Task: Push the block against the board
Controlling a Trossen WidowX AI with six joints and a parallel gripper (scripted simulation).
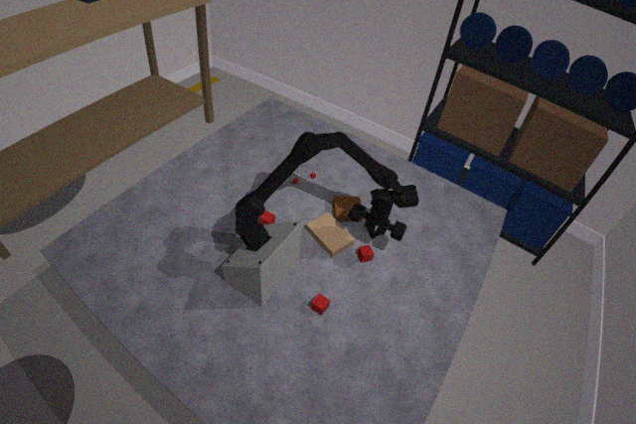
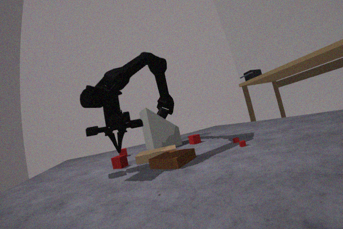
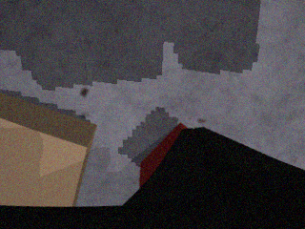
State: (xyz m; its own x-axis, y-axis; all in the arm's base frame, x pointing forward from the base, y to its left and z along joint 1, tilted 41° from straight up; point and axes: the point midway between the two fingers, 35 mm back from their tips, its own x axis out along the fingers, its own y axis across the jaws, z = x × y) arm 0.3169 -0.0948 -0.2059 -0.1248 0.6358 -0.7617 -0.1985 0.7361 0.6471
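Right now my gripper tip is 13 cm to the right of the board, 6 cm past it and 4 cm above it. Also, from my gripper tip: brown square block 16 cm to the left, 8 cm ahead, 4 cm below.
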